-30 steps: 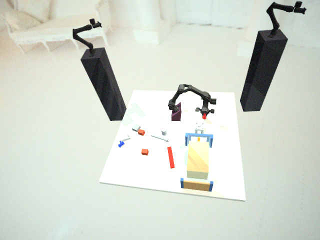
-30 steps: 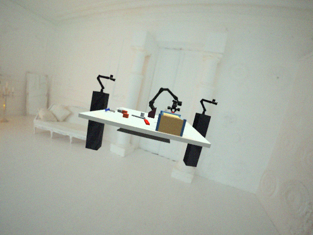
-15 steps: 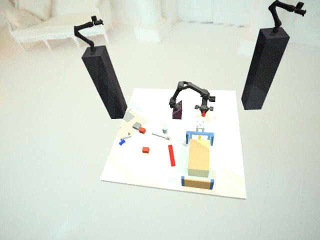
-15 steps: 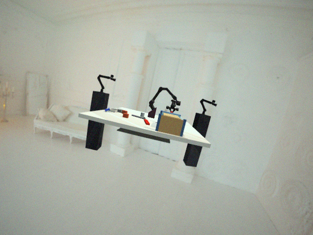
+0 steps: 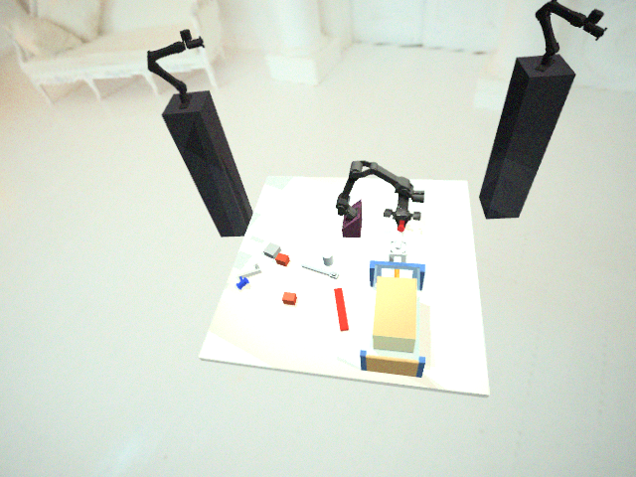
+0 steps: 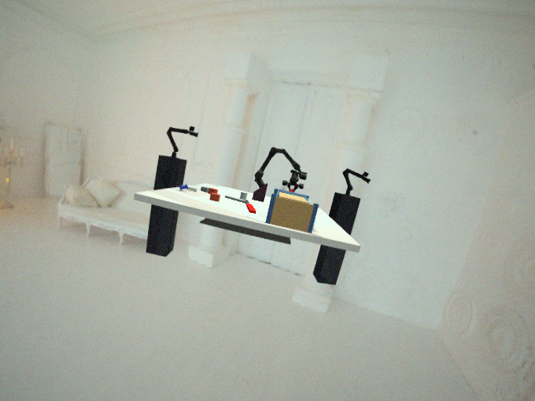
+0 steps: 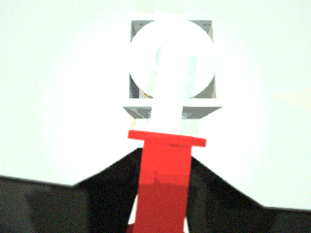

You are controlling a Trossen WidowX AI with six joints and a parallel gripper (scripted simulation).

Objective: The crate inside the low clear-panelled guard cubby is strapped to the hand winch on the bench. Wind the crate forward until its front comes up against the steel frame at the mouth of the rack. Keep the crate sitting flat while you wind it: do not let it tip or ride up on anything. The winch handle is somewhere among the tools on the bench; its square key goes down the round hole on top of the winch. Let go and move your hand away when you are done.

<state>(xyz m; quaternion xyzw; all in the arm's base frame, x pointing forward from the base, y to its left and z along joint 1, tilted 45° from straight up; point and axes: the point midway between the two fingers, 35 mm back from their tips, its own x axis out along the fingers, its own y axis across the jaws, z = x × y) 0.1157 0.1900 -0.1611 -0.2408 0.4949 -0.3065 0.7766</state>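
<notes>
Right now the red-knobbed winch handle is 3 cm below my gripper tip, 2 cm ahead of it and 1 cm to the right of it. Also, from my gripper tip: red grip (1 cm behind); hand winch (10 cm below, 7 cm ahead, 3 cm to the right); blue steel frame (24 cm ahead, 4 cm to the right, 3 cm below).
</notes>
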